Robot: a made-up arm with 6 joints.
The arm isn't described. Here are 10 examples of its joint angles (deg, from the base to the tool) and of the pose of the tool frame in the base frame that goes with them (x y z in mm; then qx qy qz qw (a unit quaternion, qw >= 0)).
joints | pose
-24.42 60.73 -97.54 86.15 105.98 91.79 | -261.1 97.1 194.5 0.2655 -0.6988 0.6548 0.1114
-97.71 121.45 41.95 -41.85 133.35 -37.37 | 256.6 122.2 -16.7 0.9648 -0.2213 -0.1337 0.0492
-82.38 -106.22 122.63 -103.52 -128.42 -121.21 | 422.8 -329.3 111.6 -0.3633 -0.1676 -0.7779 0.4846
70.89 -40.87 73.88 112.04 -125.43 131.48 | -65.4 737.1 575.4 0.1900 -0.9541 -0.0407 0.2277
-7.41 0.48 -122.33 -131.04 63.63 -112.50 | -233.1 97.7 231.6 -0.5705 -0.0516 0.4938 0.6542
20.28 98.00 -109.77 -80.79 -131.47 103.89 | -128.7 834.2 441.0 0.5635 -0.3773 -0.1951 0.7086
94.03 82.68 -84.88 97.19 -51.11 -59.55 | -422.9 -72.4 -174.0 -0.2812 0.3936 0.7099 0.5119
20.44 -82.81 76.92 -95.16 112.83 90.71 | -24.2 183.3 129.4 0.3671 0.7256 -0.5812 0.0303
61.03 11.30 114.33 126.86 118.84 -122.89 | 162.1 205.1 174.6 -0.4484 0.0993 -0.5614 0.6884
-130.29 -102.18 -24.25 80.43 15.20 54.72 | -190.1 733.7 409.3 0.4315 0.6396 0.4373 0.4620
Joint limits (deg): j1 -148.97..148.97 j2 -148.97..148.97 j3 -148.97..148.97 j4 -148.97..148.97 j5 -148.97..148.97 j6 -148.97..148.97
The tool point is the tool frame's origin. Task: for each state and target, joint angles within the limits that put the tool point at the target. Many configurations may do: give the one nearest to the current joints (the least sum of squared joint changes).
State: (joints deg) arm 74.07 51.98 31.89 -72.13 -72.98 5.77
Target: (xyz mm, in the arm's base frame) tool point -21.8 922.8 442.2
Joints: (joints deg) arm 54.12 72.35 15.30 -65.96 -46.57 -0.88
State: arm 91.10 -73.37 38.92 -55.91 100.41 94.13
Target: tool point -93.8 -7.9 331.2
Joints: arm 84.40 -89.50 33.03 -60.88 120.50 120.47
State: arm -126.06 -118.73 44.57 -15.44 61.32 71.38
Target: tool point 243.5 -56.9 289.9
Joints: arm -128.43 -114.79 50.93 -11.03 59.75 69.54
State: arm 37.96 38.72 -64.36 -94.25 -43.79 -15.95
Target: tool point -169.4 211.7 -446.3
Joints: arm 63.45 16.30 -82.01 -91.26 -24.48 -15.32
